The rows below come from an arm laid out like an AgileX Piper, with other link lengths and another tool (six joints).
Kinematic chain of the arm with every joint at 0, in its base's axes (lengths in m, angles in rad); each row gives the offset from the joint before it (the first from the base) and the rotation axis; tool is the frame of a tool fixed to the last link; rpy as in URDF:
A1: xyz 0 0 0.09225 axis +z
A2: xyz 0 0 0 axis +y
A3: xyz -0.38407 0 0.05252 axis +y
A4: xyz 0.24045 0 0.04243 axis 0.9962 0 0.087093
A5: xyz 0 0 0 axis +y
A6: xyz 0.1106 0 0.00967 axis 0.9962 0 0.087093
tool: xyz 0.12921 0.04 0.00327 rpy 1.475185 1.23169 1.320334
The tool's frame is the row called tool.
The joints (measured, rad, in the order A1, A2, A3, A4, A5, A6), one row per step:
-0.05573 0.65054 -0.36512 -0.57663 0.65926 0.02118
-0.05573 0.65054 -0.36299 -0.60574 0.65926 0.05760
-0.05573 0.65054 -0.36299 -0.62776 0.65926 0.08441
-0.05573 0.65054 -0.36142 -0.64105 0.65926 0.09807
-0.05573 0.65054 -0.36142 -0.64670 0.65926 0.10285
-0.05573 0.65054 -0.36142 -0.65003 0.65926 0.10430
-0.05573 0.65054 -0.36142 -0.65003 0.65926 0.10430
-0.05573 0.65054 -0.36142 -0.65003 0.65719 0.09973
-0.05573 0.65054 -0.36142 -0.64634 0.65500 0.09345
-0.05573 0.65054 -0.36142 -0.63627 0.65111 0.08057
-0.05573 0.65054 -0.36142 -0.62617 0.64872 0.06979
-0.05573 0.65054 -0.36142 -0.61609 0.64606 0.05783
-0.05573 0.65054 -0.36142 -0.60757 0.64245 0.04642
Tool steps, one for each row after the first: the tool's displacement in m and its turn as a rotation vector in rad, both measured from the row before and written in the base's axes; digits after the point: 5 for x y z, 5 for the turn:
0.00070 -0.00353 0.00126 -0.00455 -0.01007 -0.01809
0.00087 -0.00267 0.00165 -0.00400 -0.00929 -0.01296
0.00013 -0.00163 0.00036 -0.00397 -0.00317 -0.00611
0.00016 -0.00072 0.00040 -0.00240 -0.00163 -0.00192
0.00006 -0.00045 0.00022 -0.00231 -0.00041 -0.00026
0.00000 0.00000 0.00000 0.00000 0.00000 0.00000
0.00024 0.00012 0.00016 -0.00284 0.00020 0.00413
0.00020 0.00063 -0.00007 -0.00035 0.00059 0.00455
0.00029 0.00158 -0.00033 0.00165 0.00148 0.00846
0.00008 0.00147 -0.00045 0.00293 0.00176 0.00624
0.00010 0.00147 -0.00042 0.00213 0.00192 0.00715
0.00030 0.00135 -0.00020 0.00100 0.00093 0.00765

